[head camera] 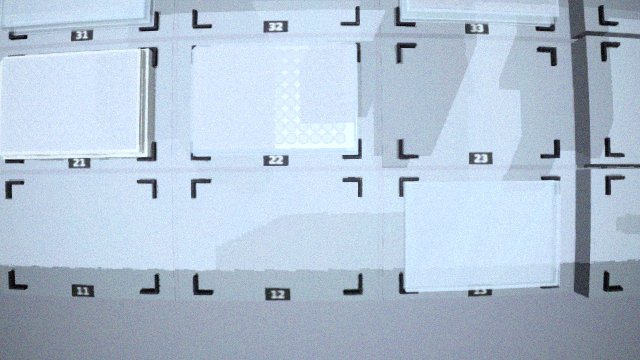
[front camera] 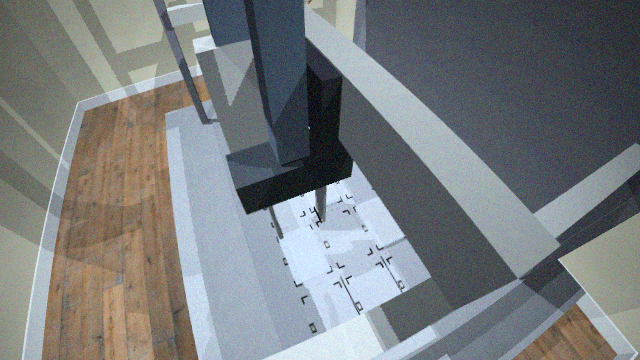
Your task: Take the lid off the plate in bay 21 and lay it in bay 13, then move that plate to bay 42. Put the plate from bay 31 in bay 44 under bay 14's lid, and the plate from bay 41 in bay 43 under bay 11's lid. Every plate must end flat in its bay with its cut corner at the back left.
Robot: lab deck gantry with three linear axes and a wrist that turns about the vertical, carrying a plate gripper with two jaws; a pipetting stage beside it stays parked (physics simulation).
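Frame: origin at the robot's base, x ahead, y left, z up, level; millimetres.
Seen in the pictures: gripper, fingertip midpoint: (front camera: 299, 222); robot's base, link origin: (head camera: 15, 284).
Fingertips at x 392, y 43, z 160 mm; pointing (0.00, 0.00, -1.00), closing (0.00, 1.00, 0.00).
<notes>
Offsets run from my fingertips to a thing's top centre. "spot": to the spot under its first point.
A clear, pale lid @[dx +0, dy +0, dz -152 mm] (front camera: 306, 256) (head camera: 481, 235) lies flat in bay 13, with its front edge over the top of that bay's label. My gripper (front camera: 302, 229) is open above the back part of that lid, its two thin jaws apart with nothing seen between them; it does not show in the head view. The white plate @[dx -328, dy +107, dz -146 mm] (head camera: 70, 102) sits in bay 21, with its top bare of any lid I can make out. The plate @[spot: dx -321, dy +178, dz -143 mm] (head camera: 75, 12) in bay 31 is partly in view. Bay 11 shows no lid that I can make out. Bays 41 to 44 are hidden or unclear.
A pale plate @[dx -164, dy +107, dz -146 mm] (head camera: 230, 100) with part of its well pattern showing sits in bay 22. Another pale plate @[dx +0, dy +214, dz -146 mm] (head camera: 480, 9) (front camera: 377, 220) stands in bay 33. A long grey beam (front camera: 440, 130) crosses to the right of the gripper. A thin post (front camera: 182, 65) stands at the back left.
</notes>
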